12 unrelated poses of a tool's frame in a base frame.
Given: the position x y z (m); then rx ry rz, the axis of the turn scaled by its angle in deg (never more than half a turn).
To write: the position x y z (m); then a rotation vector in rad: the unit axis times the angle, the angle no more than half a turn. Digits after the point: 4 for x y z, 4 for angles.
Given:
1: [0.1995, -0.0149, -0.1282, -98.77, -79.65, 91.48]
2: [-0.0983, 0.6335, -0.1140, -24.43, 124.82, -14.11]
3: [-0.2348, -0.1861, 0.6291, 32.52, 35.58, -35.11]
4: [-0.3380, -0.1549, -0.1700, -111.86, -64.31, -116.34]
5: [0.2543, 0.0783, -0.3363, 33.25, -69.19, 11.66]
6: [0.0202, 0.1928, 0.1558, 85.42, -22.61, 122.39]
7: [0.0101, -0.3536, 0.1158, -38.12, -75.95, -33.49]
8: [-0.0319, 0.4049, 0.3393, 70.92, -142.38, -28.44]
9: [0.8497, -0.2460, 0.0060, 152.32, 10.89, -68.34]
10: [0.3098, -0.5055, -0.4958, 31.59, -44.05, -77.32]
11: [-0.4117, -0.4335, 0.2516, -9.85, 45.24, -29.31]
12: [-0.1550, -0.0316, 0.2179, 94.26, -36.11, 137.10]
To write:
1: [0.1995, -0.0149, -0.1282, -1.7239, -1.3902, 1.5966]
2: [-0.0983, 0.6335, -0.1140, -0.4264, 2.1785, -0.2463]
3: [-0.2348, -0.1861, 0.6291, 0.5676, 0.6210, -0.6128]
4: [-0.3380, -0.1549, -0.1700, -1.9523, -1.1224, -2.0305]
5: [0.2543, 0.0783, -0.3363, 0.5803, -1.2076, 0.2035]
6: [0.0202, 0.1928, 0.1558, 1.4909, -0.3946, 2.1361]
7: [0.0101, -0.3536, 0.1158, -0.6653, -1.3256, -0.5845]
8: [-0.0319, 0.4049, 0.3393, 1.2378, -2.4850, -0.4964]
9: [0.8497, -0.2460, 0.0060, 2.6585, 0.1901, -1.1928]
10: [0.3098, -0.5055, -0.4958, 0.5513, -0.7688, -1.3495]
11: [-0.4117, -0.4335, 0.2516, -0.1719, 0.7896, -0.5116]
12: [-0.1550, -0.0316, 0.2179, 1.6451, -0.6302, 2.3928]
